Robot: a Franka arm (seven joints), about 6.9 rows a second.
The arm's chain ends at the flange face. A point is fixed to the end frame.
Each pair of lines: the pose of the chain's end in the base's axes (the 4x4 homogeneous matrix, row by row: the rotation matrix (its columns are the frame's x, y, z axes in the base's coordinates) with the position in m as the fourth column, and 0 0 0 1 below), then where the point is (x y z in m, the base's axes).
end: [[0.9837 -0.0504 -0.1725 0.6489], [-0.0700 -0.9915 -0.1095 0.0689], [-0.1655 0.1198 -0.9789 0.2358], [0 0 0 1]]
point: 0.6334 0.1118 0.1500
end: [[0.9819 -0.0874 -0.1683 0.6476], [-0.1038 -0.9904 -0.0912 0.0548], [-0.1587 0.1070 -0.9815 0.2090], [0 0 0 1]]
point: 0.6344 0.0992 0.1236
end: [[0.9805 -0.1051 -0.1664 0.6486], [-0.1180 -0.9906 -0.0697 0.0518], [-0.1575 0.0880 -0.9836 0.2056], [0 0 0 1]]
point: 0.6365 0.0981 0.1210
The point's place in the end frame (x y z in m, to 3 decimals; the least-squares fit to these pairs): -0.004 -0.052 0.082
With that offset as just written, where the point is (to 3 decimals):
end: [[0.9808 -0.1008 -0.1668 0.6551], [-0.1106 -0.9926 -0.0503 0.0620], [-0.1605 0.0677 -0.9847 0.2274], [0 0 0 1]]
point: 0.643 0.110 0.144
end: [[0.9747 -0.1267 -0.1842 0.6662], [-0.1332 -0.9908 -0.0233 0.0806], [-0.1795 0.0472 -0.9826 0.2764], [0 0 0 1]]
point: 0.654 0.131 0.194
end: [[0.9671 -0.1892 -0.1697 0.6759], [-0.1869 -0.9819 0.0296 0.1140], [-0.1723 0.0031 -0.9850 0.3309], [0 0 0 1]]
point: 0.668 0.168 0.251
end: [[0.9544 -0.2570 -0.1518 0.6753], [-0.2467 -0.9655 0.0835 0.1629], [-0.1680 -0.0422 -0.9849 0.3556], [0 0 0 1]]
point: 0.672 0.221 0.278
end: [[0.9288 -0.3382 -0.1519 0.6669], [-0.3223 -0.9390 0.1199 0.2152], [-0.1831 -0.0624 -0.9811 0.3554], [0 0 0 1]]
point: 0.668 0.275 0.279
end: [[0.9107 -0.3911 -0.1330 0.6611], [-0.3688 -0.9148 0.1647 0.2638], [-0.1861 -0.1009 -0.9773 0.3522], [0 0 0 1]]
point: 0.667 0.326 0.278
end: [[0.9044 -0.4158 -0.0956 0.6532], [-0.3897 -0.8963 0.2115 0.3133], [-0.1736 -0.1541 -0.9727 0.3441], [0 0 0 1]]
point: 0.663 0.379 0.273
